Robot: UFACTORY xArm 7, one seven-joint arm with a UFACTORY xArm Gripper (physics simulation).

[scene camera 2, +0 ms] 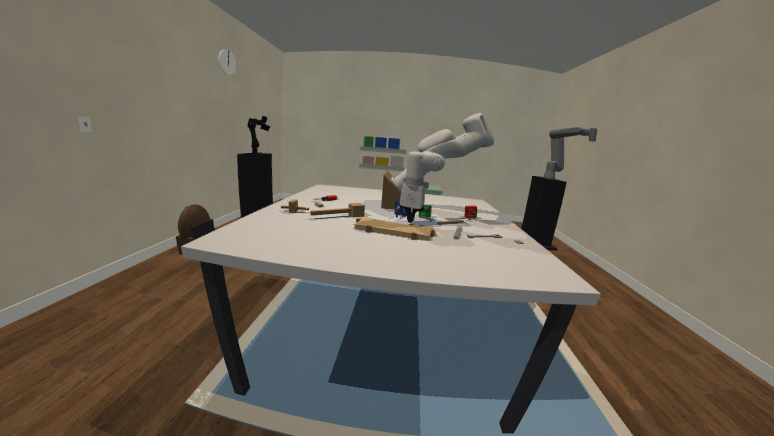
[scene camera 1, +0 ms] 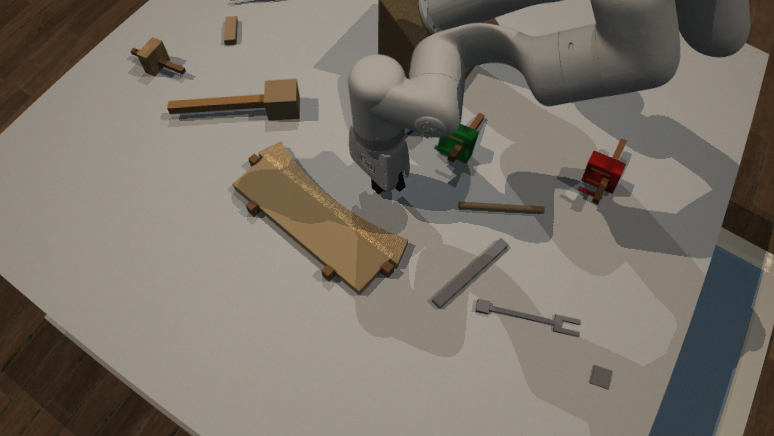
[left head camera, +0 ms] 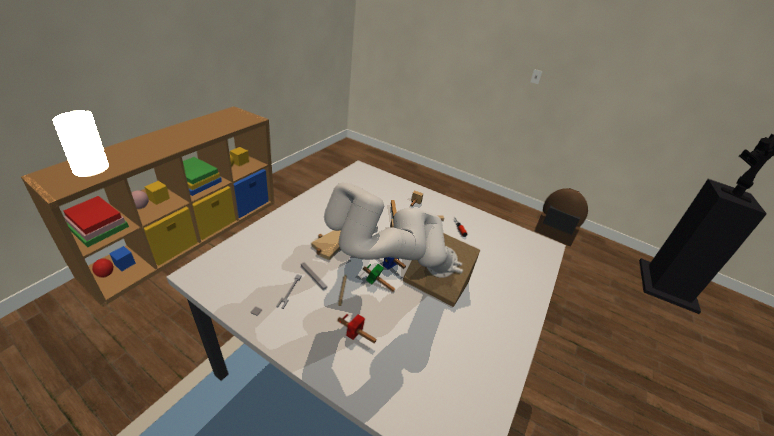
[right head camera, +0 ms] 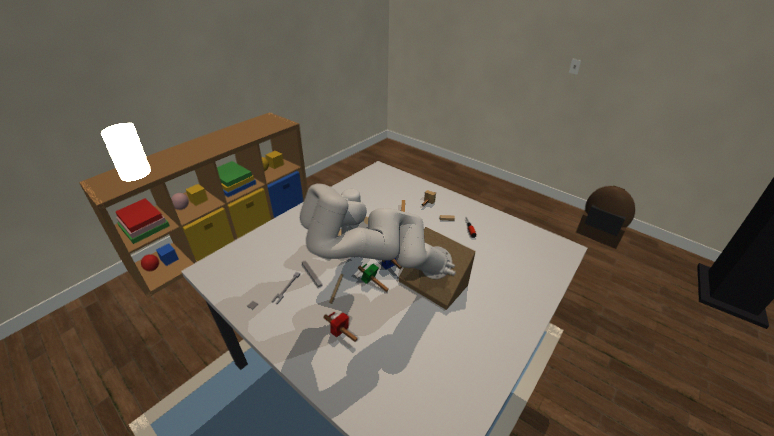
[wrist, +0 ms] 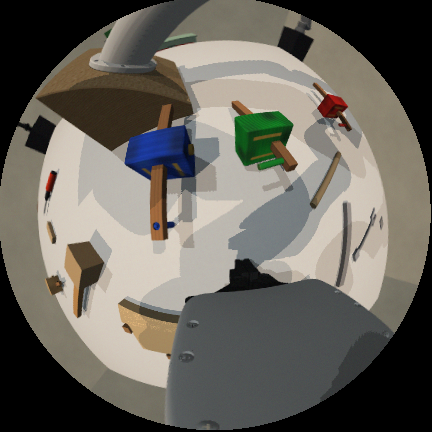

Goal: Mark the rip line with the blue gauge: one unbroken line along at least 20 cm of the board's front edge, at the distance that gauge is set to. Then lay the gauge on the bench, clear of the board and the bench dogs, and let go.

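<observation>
The blue gauge stands on the bench near the robot's base block, its brown beam pointing away from the block. In scene camera 1 the arm hides nearly all of it. My gripper is shut and empty, pointing down above the bench, between the gauges and the board's curved edge, apart from both. The pale board lies flat among brown bench dogs. I can make out no marked line on it.
A green gauge stands beside the blue one, a red gauge farther off. A mallet, a wooden gauge, a dowel, a grey bar, a forked tool and a screwdriver lie around.
</observation>
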